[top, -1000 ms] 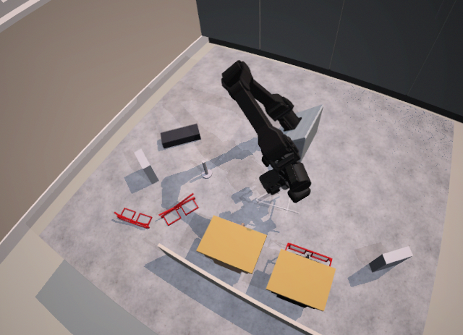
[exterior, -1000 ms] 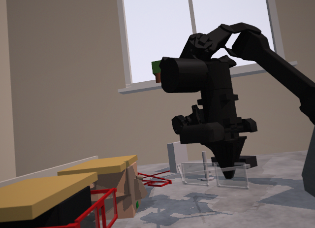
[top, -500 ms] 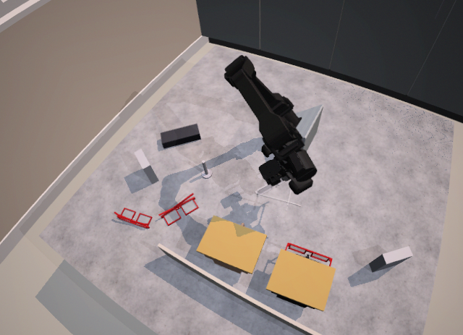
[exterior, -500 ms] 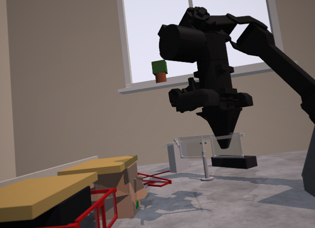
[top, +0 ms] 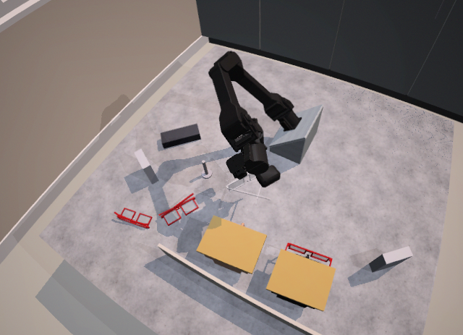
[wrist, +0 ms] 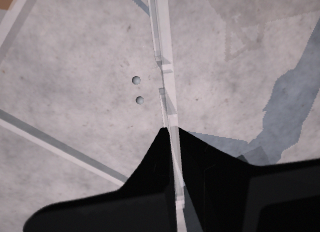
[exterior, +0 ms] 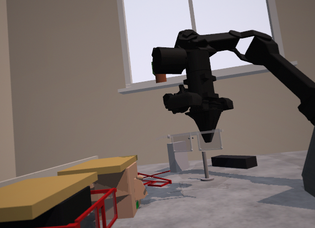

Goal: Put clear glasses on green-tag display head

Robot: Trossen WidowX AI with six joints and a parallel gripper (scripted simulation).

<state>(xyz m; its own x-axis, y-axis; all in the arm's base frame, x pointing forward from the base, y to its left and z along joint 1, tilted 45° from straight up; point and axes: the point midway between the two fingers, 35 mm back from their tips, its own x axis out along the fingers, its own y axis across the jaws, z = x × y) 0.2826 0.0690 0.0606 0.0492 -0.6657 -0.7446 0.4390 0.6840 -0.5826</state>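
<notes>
My gripper tip is 200 mm to the left of the post, 100 mm above it and 30 mm short of it. From my gripper tip the other things lie so: black box: 400 mm to the right, 110 mm below, 50 mm behind; tan-topped head: 200 mm ahead, 70 mm below, 50 mm to the left; low board: 330 mm ahead, 180 mm to the left, 70 mm below.
</notes>
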